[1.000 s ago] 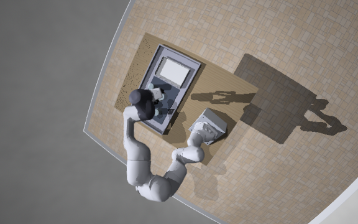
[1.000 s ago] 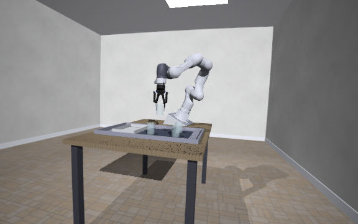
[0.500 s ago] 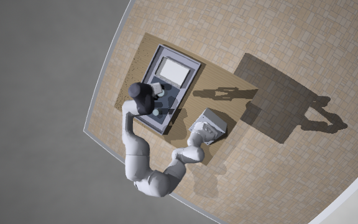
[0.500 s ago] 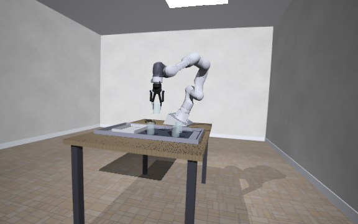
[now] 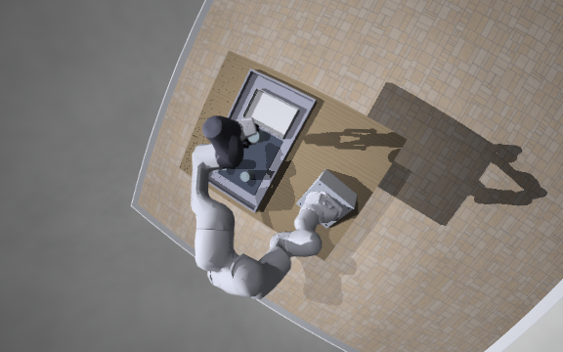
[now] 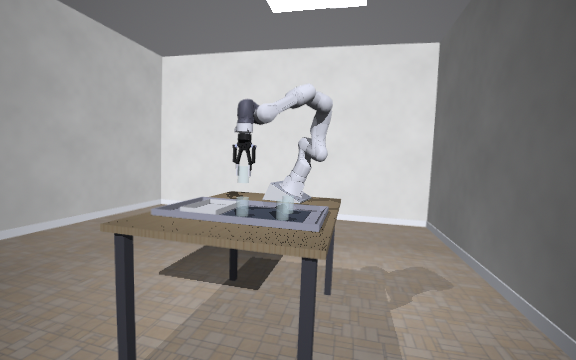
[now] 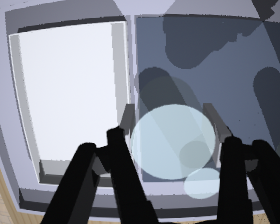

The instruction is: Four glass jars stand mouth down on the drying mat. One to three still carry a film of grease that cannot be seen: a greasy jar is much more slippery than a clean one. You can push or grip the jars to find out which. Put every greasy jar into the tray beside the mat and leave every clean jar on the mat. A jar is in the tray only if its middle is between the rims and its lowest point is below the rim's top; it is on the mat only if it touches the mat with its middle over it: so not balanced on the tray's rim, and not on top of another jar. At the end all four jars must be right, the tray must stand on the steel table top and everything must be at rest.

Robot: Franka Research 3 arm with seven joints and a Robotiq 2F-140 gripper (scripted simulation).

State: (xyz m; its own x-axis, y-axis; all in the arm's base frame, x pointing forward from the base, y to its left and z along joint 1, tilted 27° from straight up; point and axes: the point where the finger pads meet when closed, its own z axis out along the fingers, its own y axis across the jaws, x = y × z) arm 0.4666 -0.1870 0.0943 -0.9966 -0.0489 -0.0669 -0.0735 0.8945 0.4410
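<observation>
The white tray lies 210 mm below my hand, 150 mm to the right of it and 70 mm ahead of it. From my hand the other things lie so: dark drying mat: 220 mm below, 170 mm to the left, 50 mm ahead.
</observation>
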